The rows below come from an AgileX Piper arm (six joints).
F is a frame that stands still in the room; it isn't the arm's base.
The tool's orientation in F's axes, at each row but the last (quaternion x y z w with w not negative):
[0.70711 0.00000 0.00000 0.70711]
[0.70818 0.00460 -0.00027 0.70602]
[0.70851 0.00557 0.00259 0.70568]
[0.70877 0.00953 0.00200 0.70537]
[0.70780 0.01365 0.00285 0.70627]
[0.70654 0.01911 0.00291 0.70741]
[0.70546 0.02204 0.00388 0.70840]
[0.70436 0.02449 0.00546 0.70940]
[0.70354 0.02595 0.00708 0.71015]
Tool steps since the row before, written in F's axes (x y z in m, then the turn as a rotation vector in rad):
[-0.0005 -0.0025 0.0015 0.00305 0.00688 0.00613]
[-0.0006 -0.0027 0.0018 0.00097 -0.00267 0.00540]
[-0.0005 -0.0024 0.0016 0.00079 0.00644 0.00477]
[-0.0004 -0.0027 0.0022 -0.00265 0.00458 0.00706]
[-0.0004 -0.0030 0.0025 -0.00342 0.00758 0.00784]
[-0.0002 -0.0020 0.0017 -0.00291 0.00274 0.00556]
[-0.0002 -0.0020 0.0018 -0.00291 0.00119 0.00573]
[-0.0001 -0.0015 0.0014 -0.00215 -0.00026 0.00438]
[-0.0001 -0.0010 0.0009 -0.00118 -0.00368 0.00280]
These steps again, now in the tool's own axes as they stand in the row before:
[-0.0005 0.0015 0.0025 0.00305 0.00613 -0.00688]
[-0.0006 0.0018 0.0027 0.00092 0.00541 0.00266]
[-0.0005 0.0016 0.0024 0.00084 0.00475 -0.00645]
[-0.0005 0.0022 0.0027 -0.00265 0.00701 -0.00466]
[-0.0005 0.0025 0.0030 -0.00336 0.00777 -0.00768]
[-0.0003 0.0017 0.0020 -0.00295 0.00550 -0.00282]
[-0.0003 0.0018 0.0020 -0.00301 0.00566 -0.00127]
[-0.0002 0.0014 0.0015 -0.00228 0.00432 0.00020]
[-0.0002 0.0009 0.0010 -0.00142 0.00273 0.00364]

